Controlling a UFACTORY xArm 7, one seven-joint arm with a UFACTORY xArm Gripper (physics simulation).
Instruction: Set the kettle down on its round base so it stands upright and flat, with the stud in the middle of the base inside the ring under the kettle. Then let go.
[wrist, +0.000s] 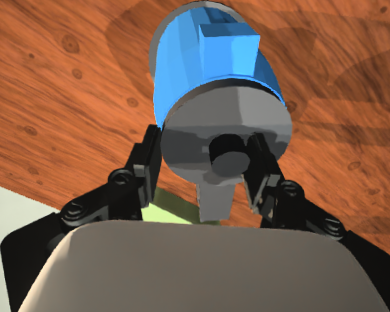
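The blue kettle (177, 75) has a grey lid with a black knob, a blue block-like part on its far side and a grey part sticking out toward the camera. My gripper (203, 146) is shut on the kettle, with one black finger at its left edge and the other over the right part of the lid, beside the knob. The grey round base (153, 52) shows as a thin rim past the kettle's far left and top edges. The kettle hides the base's middle, the stud and the ring. I cannot tell whether the kettle touches the base.
A wooden table top (60, 100) with dark shadows lies around the kettle and base. A light green block (165, 212) lies near the left finger, partly hidden by the gripper's body. A pale surface (20, 215) shows past the table edge at the lower left.
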